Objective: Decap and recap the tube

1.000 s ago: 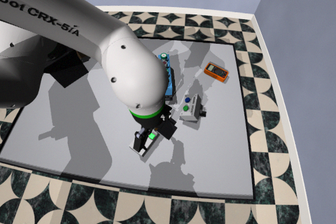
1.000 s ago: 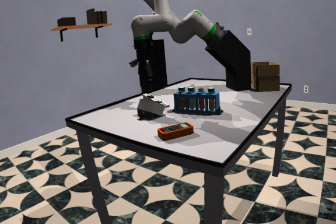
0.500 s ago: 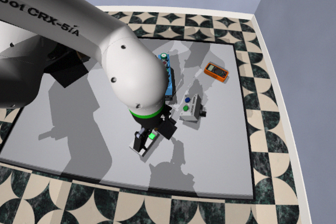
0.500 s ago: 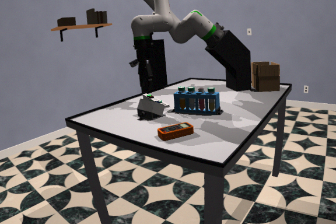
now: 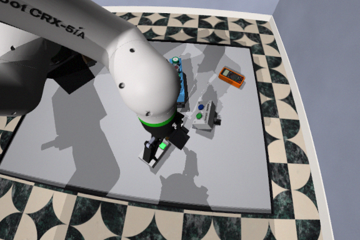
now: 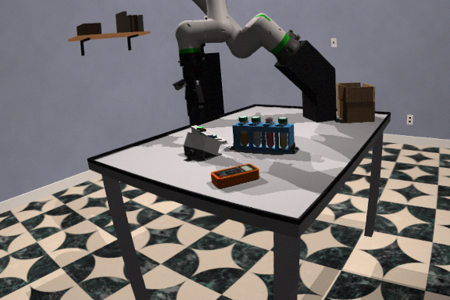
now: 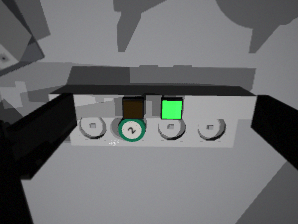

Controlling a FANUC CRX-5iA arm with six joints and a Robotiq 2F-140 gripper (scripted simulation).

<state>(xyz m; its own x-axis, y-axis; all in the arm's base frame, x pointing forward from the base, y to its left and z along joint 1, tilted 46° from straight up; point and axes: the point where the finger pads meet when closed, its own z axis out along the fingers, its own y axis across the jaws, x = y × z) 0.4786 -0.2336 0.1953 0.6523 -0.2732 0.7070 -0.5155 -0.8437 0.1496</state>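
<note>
Right now the cap is 9 cm below my hand, 6 cm to the left of it and 2 cm behind it. From my hand the other things lie so: green ready key 14 cm ahead, 12 cm to the left, 4 cm below; blue cycle key 16 cm to the left, 15 cm ahead, 4 cm below; key housing 16 cm ahead, 14 cm to the left, 5 cm below.
</note>
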